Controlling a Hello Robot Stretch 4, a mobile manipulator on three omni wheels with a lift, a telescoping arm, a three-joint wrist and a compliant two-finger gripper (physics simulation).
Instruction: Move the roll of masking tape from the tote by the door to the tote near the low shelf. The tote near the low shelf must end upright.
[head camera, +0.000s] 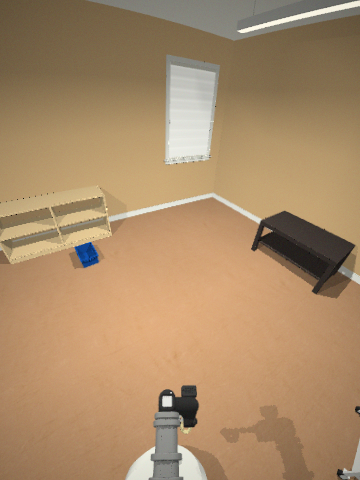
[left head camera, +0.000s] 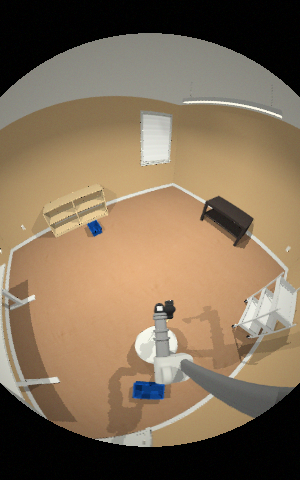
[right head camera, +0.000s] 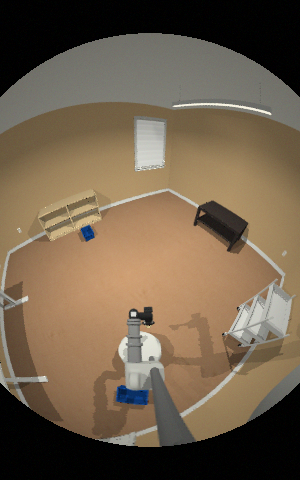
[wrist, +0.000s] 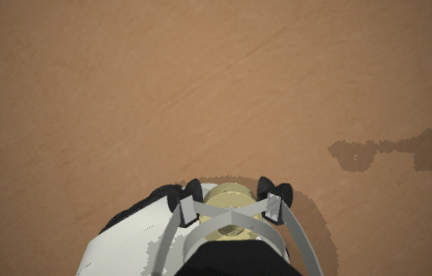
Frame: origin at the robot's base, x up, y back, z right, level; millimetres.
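Seen in the pictures: gripper, between the fingertips: (wrist: 229, 192).
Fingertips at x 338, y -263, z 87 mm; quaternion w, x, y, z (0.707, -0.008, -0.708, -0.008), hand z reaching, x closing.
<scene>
Pixels of each thing's top centre, then the offset from my fingertips to it.
- masking tape, centre of its top: (wrist: 230, 222) (head camera: 186, 425) dz +0, dx +33, dy +16 mm
- door, centre of its top: (left head camera: 148, 391) (right head camera: 131, 396) dz -192, dx -245, dy +818 mm
My gripper (wrist: 229, 192) is shut on the roll of masking tape (wrist: 231, 196) (head camera: 186, 429), a pale yellow ring held between the two dark fingertips, above the floor beside my white base. The tote near the low shelf (head camera: 87, 255) (left head camera: 95, 228) (right head camera: 87, 233) is blue and stands upright on the floor in front of the shelf, far ahead and to the left. The tote by the door (left head camera: 148, 390) (right head camera: 132, 395) is blue and lies behind my base, partly hidden by my arm in the right head camera view.
The low wooden shelf (head camera: 56, 226) (left head camera: 76, 212) stands against the far left wall. A dark bench (head camera: 310, 237) (left head camera: 230, 211) stands at the right wall. A white cart (left head camera: 294, 325) stands at the right. White table legs (left head camera: 40, 381) show at the left.
</scene>
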